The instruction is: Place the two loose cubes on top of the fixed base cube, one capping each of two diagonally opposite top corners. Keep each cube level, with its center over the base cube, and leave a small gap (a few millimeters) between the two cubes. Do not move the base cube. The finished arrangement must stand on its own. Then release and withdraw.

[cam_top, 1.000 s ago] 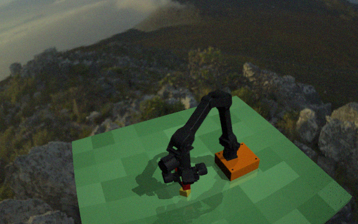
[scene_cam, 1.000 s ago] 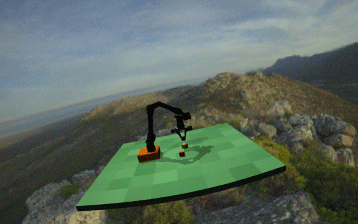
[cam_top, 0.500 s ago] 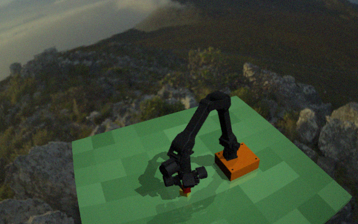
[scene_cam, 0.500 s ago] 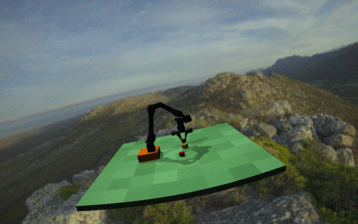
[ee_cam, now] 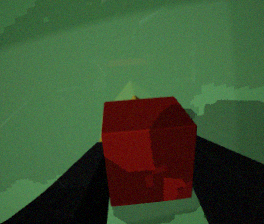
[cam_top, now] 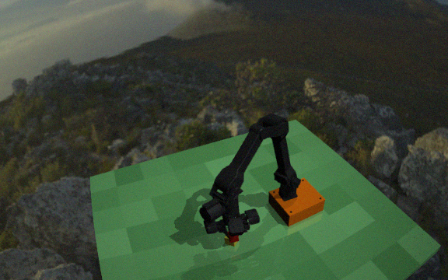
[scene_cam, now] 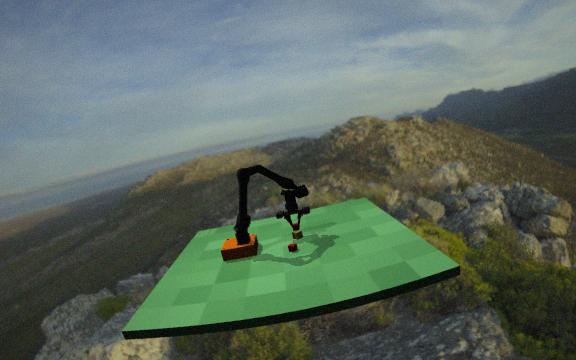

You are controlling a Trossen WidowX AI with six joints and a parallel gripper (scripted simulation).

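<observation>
Now: the yellow base cube 40 mm below my gripper tip and 20 mm to the right of it.
</observation>
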